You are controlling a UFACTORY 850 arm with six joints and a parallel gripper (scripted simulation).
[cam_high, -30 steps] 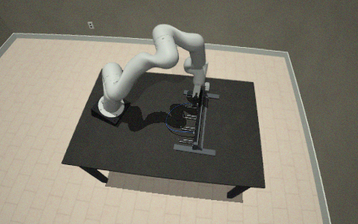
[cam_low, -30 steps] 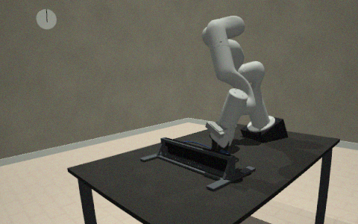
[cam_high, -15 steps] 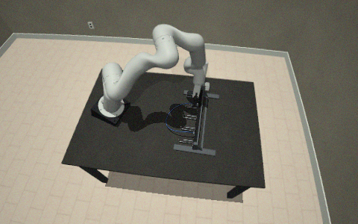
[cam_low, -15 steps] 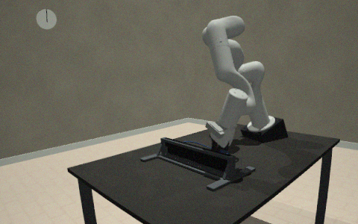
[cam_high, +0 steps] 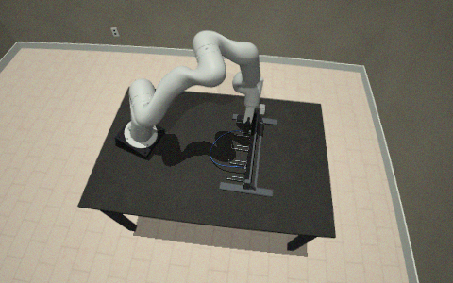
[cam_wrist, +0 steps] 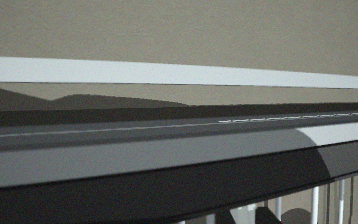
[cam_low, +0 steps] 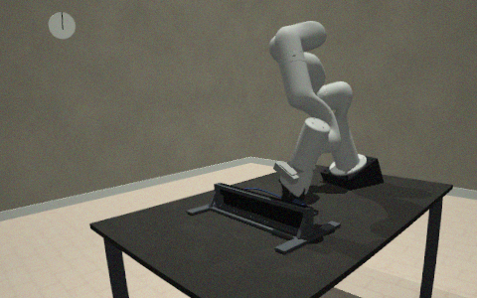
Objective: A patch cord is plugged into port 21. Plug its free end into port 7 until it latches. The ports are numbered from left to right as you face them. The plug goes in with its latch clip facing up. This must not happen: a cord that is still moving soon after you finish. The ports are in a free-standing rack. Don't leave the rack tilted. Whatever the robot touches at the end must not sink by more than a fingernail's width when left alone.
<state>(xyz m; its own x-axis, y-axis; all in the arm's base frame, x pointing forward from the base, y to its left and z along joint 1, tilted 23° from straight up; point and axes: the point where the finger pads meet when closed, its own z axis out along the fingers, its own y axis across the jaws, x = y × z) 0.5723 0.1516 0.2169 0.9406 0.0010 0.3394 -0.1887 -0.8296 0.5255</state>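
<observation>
Right now my hand is 20 mm short of the plug, 10 mm to the left of it and 10 mm above it.
</observation>
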